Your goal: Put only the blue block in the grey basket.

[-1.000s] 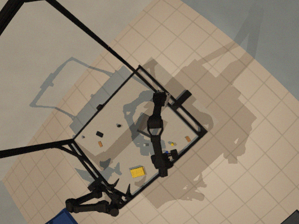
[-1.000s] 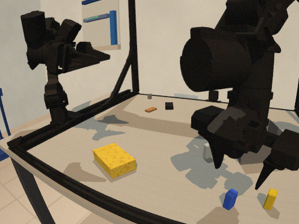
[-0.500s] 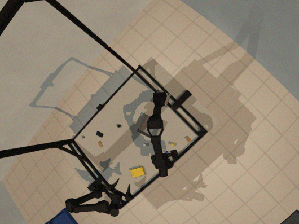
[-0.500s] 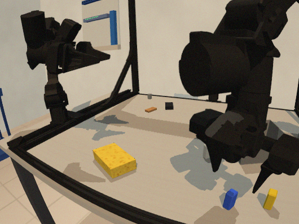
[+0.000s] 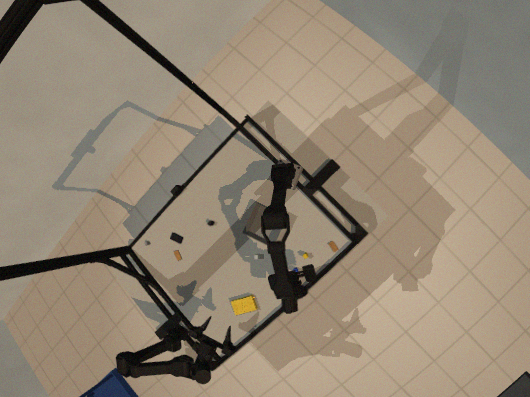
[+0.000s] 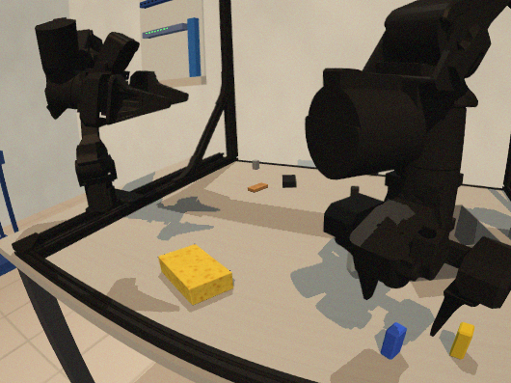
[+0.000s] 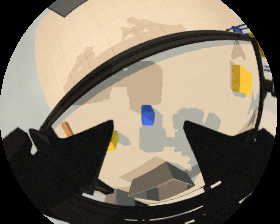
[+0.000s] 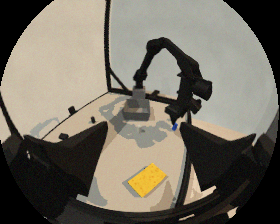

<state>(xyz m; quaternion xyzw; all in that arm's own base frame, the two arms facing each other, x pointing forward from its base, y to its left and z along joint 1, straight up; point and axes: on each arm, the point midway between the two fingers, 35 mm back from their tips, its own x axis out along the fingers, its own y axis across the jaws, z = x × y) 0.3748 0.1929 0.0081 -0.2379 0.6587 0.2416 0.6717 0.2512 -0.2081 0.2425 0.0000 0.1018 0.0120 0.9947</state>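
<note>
My left gripper is now 8 cm above the blue block. The rest, counted from my left hand: yellow block: 1 cm behind, 8 cm to the left, 8 cm below; white block: 18 cm behind, 5 cm to the right, 8 cm below; grey basket: 22 cm behind, 9 cm to the left, 8 cm below.
</note>
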